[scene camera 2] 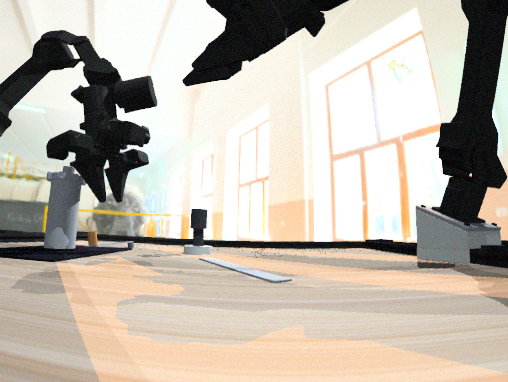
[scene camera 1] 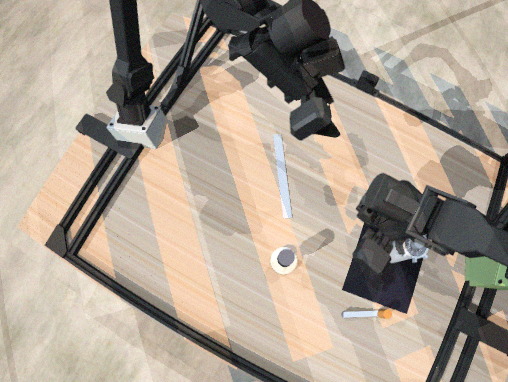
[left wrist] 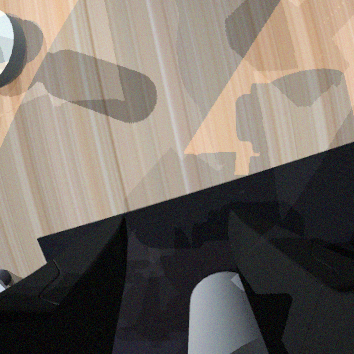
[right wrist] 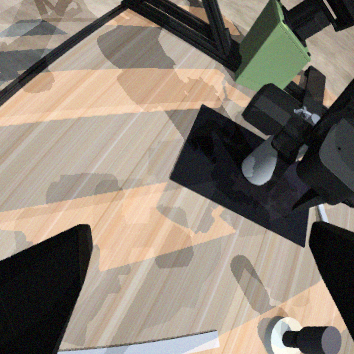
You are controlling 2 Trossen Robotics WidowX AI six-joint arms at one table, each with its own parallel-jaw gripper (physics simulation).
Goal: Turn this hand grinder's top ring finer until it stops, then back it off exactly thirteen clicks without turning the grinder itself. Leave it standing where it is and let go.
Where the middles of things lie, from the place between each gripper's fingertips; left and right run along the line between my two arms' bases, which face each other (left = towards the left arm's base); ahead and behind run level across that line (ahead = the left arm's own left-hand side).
I see the black mat (scene camera 1: 394,289) 12 cm ahead of my right hand, 24 cm to the left of it and 24 cm below it. From my right hand the other things lie so: dark knob on white disc (scene camera 2: 198,216) 24 cm ahead, 2 cm to the left, 19 cm below; hand grinder (scene camera 2: 62,215) 12 cm ahead, 24 cm to the left, 16 cm below; thin strip (scene camera 1: 282,177) 5 cm ahead, 6 cm to the right, 24 cm below.
Right now the hand grinder is 90 mm to the left of my left hand and 10 mm below it. Also, from my left hand: black mat 90 mm to the left, 90 mm below; dark knob on white disc 130 mm to the right, 110 mm ahead, 40 mm below; thin strip 210 mm to the right, 90 mm below, 80 mm behind.
